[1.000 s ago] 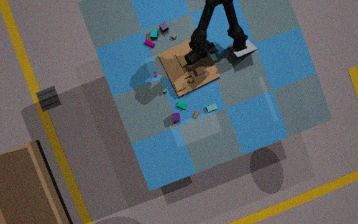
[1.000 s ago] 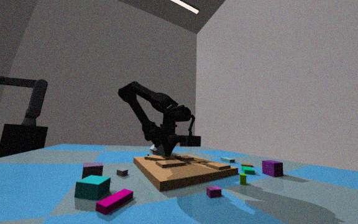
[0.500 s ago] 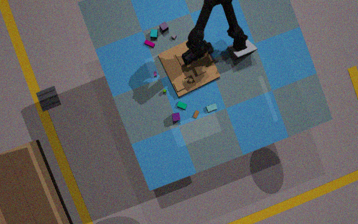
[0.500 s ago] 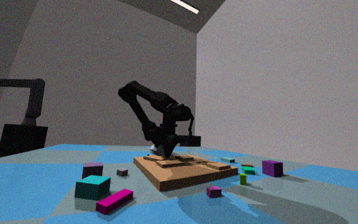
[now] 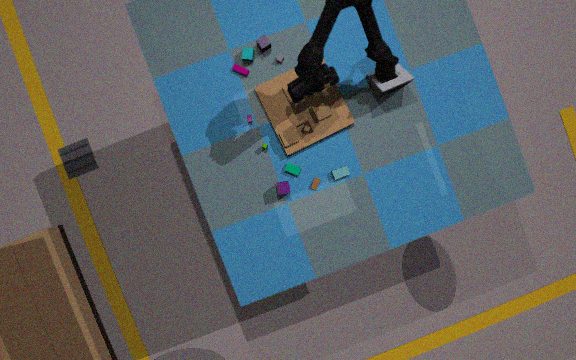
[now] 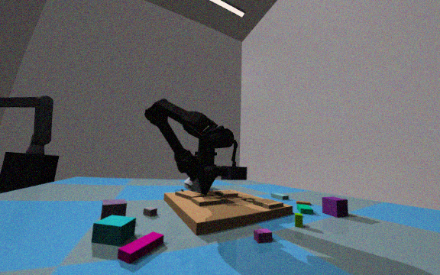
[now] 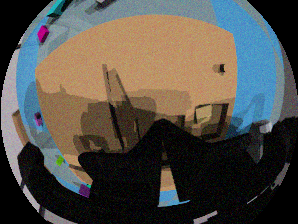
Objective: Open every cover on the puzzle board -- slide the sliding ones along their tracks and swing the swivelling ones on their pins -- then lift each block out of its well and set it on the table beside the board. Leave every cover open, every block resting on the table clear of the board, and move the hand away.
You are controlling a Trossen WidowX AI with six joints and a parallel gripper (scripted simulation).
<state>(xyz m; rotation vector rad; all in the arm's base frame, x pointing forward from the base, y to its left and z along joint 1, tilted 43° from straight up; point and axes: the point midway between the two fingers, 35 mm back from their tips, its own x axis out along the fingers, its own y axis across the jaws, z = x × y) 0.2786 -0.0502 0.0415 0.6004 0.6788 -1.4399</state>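
Now: gripper tip 17 cm to the left of the grey block, 6 cm short of it and 2 cm above it. Round my gripper tip: lime block (25 cm ahead, 13 cm to the left, 1 cm below); then magenta block (27 cm ahead, 2 cm below, 1 cm to the left); then teal cube (23 cm to the right, 17 cm ahead, 1 cm below).
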